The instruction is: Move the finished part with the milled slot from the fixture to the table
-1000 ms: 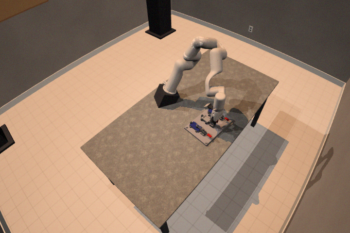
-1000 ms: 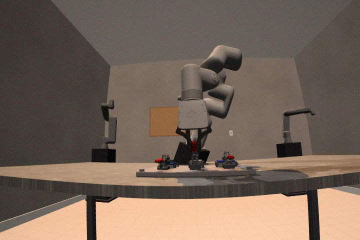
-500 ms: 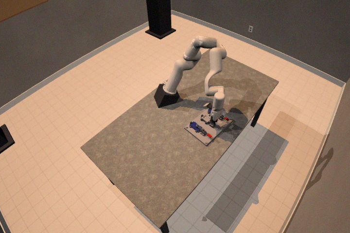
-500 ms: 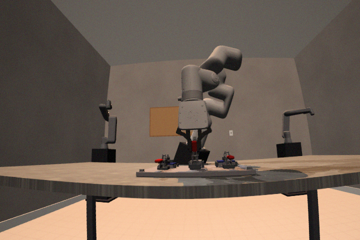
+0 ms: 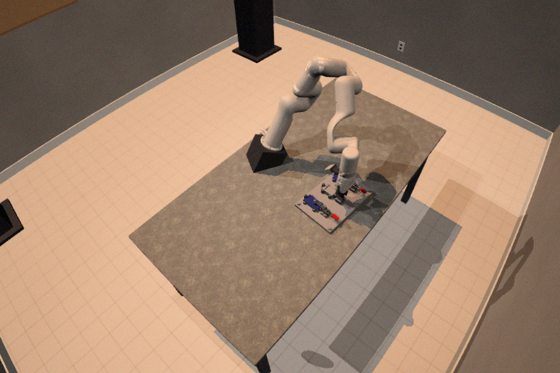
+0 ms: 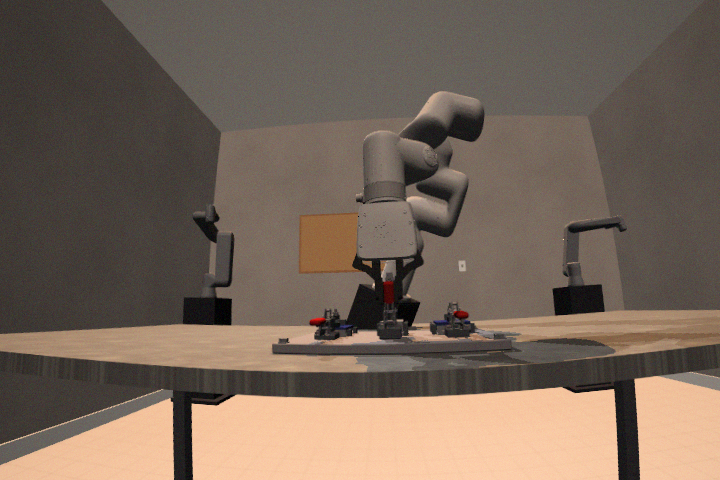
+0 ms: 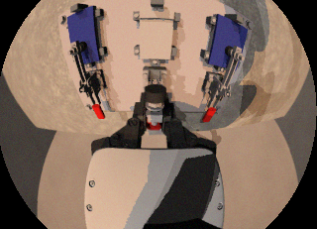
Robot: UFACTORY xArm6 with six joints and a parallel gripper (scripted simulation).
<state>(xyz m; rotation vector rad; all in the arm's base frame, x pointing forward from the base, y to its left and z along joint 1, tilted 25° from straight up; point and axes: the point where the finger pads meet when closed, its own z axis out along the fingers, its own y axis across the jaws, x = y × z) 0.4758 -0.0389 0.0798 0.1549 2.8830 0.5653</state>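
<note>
Now: hand 9 cm past the grey finished part, 1 cm to the right of it and 6 cm above it. Also, from my hand: blue blank (8 cm behind, 12 cm to the left, 6 cm below); fixture plate (4 cm behind, 8 cm below).
</note>
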